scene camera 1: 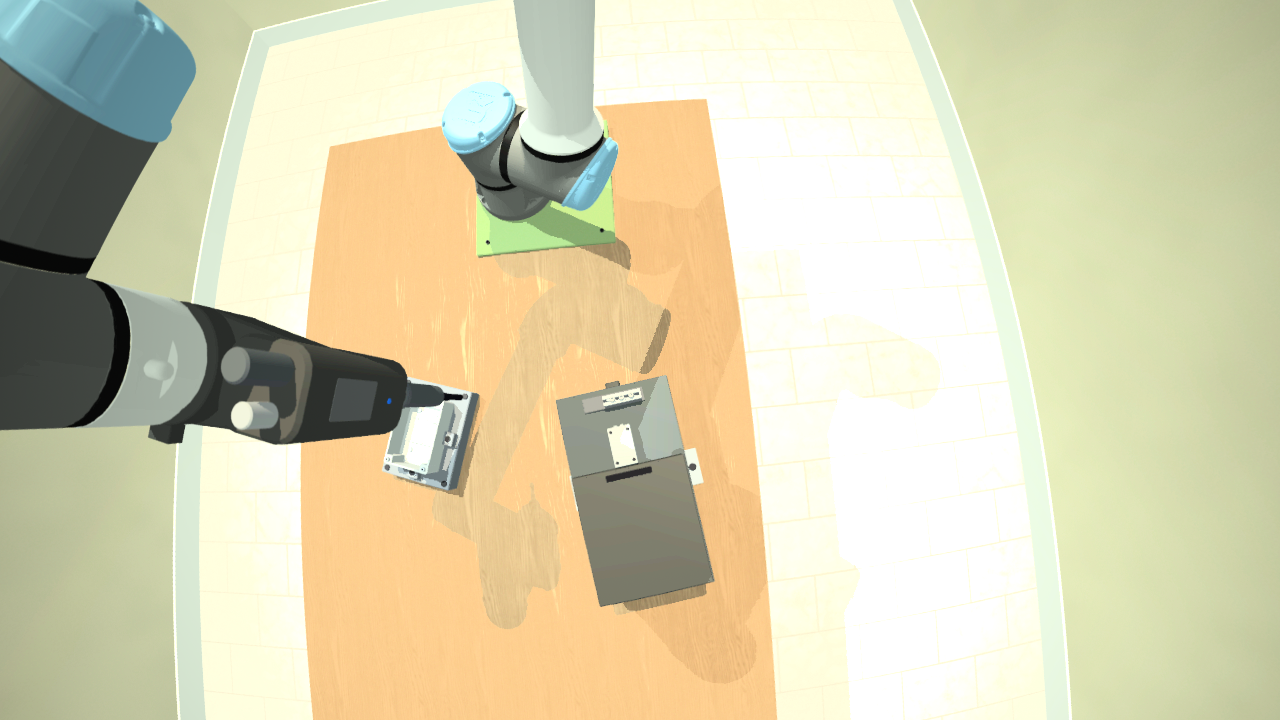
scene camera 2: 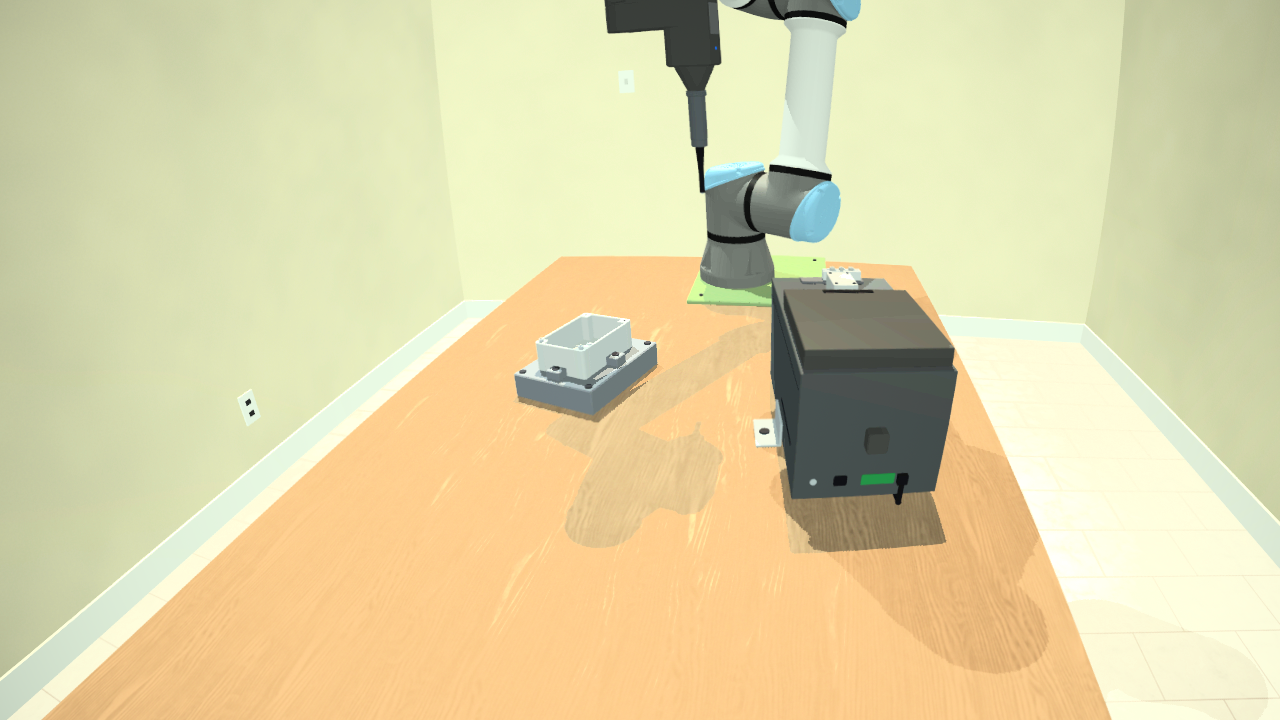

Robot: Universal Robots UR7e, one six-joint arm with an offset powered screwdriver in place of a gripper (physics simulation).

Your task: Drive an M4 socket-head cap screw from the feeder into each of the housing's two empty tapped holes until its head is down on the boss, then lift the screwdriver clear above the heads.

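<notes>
The screwdriver [scene camera 1: 460, 396] [scene camera 2: 701, 188] points its thin black bit downward. In scene camera 2 its tip is high above the table, well above the housing's height and in front of the robot's base joints. In scene camera 1 the bit overlaps the far edge of the fixture. No screw can be made out at the tip. The pale, open-topped housing [scene camera 1: 412, 437] [scene camera 2: 571, 361] sits upright in the grey fixture [scene camera 1: 469, 419] [scene camera 2: 552, 393]. Its corner holes are too small to tell whether screws sit in them. The dark screw feeder [scene camera 1: 640, 532] [scene camera 2: 863, 402] stands to the right of the fixture.
The arm's base stands on a green plate [scene camera 1: 537, 236] [scene camera 2: 794, 266] at the table's far end. Small brackets hold the housing at its sides. A white bracket [scene camera 1: 695, 474] [scene camera 2: 762, 438] juts from the feeder's side. The arm's shadow crosses the wooden table [scene camera 1: 384, 582] [scene camera 2: 447, 573].
</notes>
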